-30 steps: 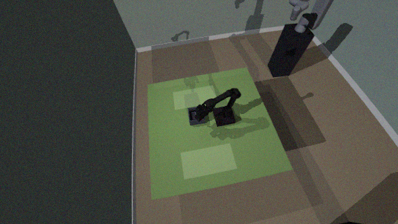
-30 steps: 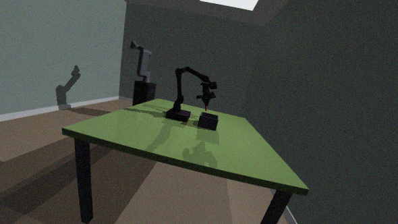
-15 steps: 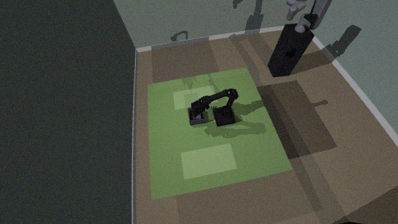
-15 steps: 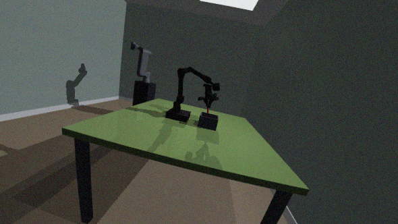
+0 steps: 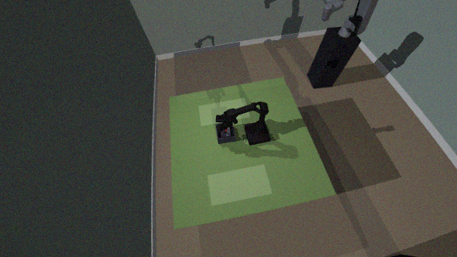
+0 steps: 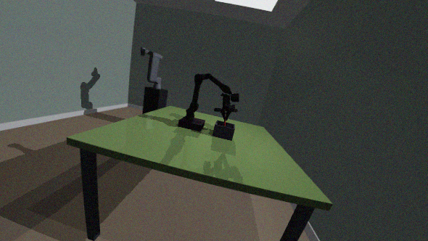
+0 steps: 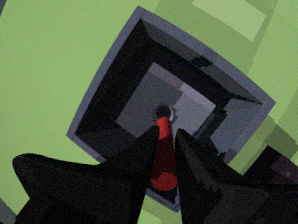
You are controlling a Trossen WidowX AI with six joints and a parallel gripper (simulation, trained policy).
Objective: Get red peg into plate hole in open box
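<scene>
My gripper tip is 1 cm to the right of the red peg, 1 cm past it and 1 cm above it. Round my gripper tip: dark box: 10 cm below, 1 cm ahead; then grey plate: 8 cm below, 1 cm ahead.
</scene>
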